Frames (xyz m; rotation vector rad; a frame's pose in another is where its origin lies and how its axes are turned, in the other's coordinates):
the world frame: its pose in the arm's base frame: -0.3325 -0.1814 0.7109 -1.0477 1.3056 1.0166
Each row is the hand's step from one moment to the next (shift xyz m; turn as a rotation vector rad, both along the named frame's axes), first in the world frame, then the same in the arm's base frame.
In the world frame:
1: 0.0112 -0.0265 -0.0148 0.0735 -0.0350 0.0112
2: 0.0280 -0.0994 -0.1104 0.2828 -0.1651 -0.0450
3: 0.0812 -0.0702 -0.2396 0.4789 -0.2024 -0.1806
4: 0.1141 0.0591 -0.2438 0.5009 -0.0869 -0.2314
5: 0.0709 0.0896 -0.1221 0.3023 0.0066 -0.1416
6: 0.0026 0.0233 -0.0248 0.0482 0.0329 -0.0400
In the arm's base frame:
1: 0.0225 -0.0207 -0.0106 0.0378 0.0019 -0.0729
2: 0.0712 -0.1309 -0.0254 0.1545 -0.0855 -0.2794
3: 0.0134 -0.2502 -0.0783 0.1622 -0.2282 -0.4739
4: -0.1128 -0.2244 -0.1135 0.0384 -0.2508 -0.4976
5: -0.1146 -0.0985 -0.0717 -0.0347 -0.1394 -0.3014
6: -0.0284 -0.0187 -0.0029 -0.0406 -0.0317 -0.0485

